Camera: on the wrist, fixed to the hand. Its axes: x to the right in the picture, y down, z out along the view.
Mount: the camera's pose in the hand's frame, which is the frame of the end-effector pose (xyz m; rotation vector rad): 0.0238 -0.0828 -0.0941 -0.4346 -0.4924 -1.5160
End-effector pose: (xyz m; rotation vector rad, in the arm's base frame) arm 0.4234 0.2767 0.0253 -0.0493 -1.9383 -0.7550
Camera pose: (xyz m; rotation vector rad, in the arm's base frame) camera 0.4582 0.1542 0.0325 -1.1031 1.8557 2.1473
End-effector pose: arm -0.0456 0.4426 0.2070 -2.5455 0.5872 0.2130
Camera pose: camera 0.0161 0.4493 0.3185 -2.4177 -1.6560 0.3772
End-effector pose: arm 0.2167 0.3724 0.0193 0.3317 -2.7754 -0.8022
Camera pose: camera 0.2333 0.2511 0.0553 -1.6893 1.4356 1.2594
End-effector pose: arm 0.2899 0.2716 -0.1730 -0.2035 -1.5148 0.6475
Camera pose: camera 0.4007 0.2410 -0.1176 0.7920 -1.7540 -0.9017
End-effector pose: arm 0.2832 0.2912 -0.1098 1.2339 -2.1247 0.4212
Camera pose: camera 0.3802 0.2860 -0.0271 2.2920 -0.9092 -1.0016
